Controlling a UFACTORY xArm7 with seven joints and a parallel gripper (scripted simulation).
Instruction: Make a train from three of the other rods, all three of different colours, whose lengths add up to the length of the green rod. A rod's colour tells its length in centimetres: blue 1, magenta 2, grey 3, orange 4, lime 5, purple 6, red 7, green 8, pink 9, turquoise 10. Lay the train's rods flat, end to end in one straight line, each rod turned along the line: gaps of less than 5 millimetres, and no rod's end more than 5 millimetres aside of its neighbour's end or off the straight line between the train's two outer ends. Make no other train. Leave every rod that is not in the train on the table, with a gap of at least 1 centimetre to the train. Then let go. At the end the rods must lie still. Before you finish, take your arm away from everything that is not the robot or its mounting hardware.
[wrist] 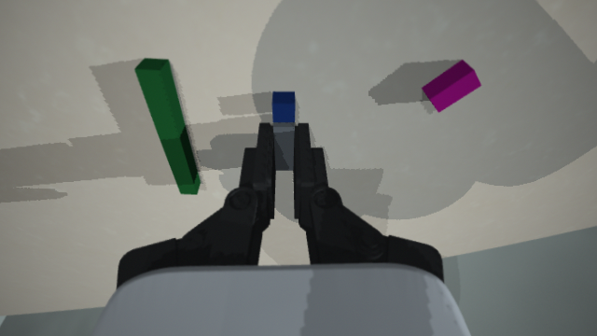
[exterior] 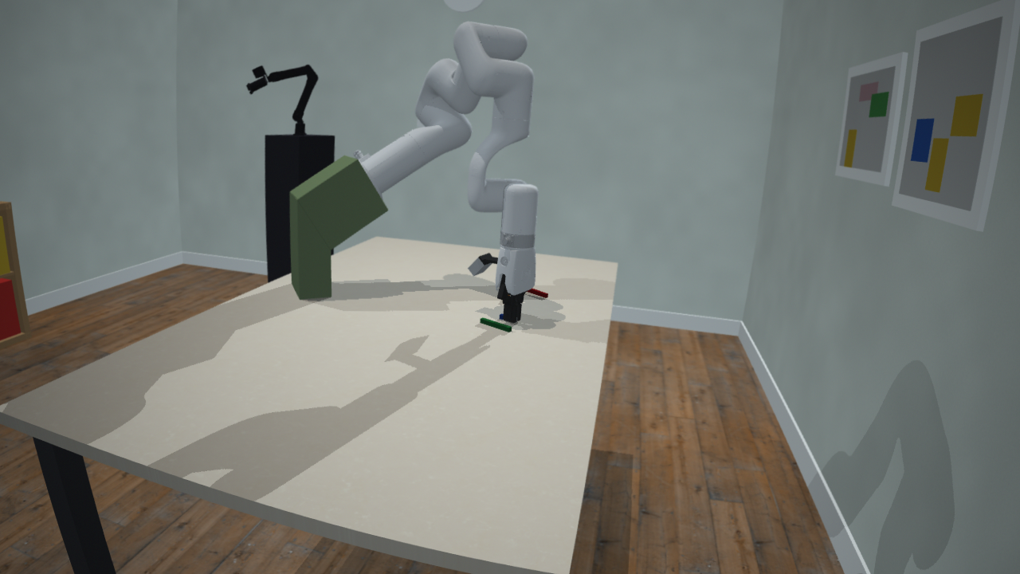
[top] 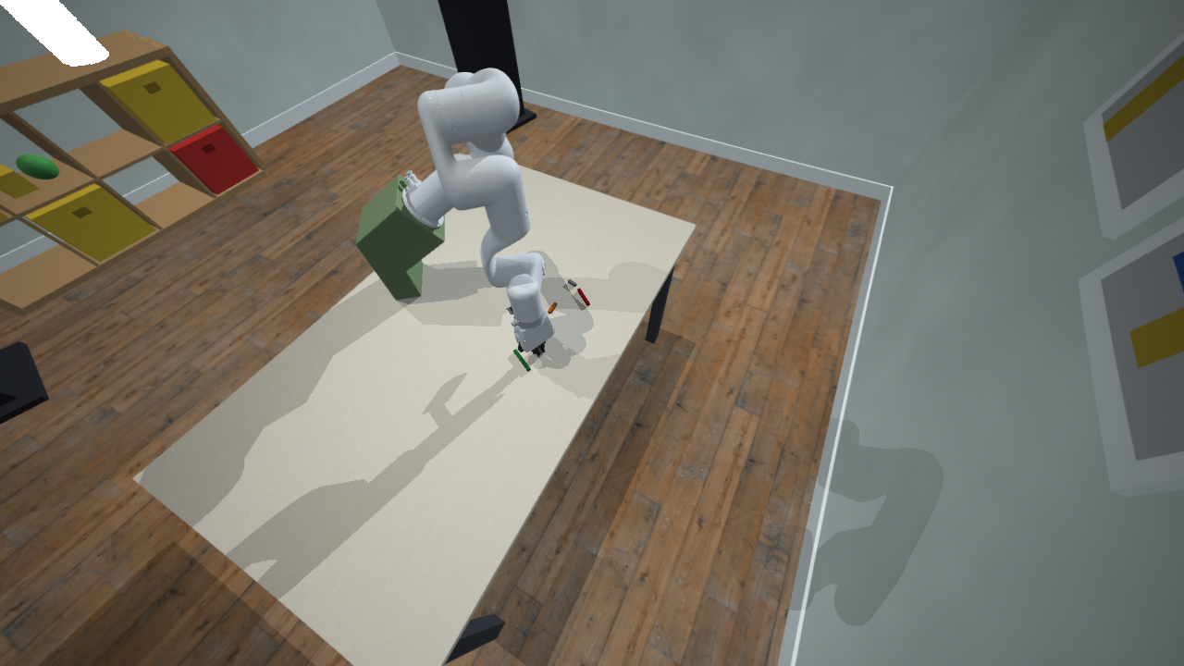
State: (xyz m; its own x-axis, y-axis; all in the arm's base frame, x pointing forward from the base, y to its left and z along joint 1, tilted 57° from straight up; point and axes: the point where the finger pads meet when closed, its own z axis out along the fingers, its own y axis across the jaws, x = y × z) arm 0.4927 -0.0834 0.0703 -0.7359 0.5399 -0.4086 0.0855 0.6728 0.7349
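The blue rod lies 30 mm behind my hand and 20 mm below it. Also, from my hand: magenta rod (30 mm behind, 80 mm to the left, 20 mm below); orange rod (80 mm behind, 140 mm to the left, 20 mm below); green rod (10 mm behind, 50 mm to the right, 20 mm below).
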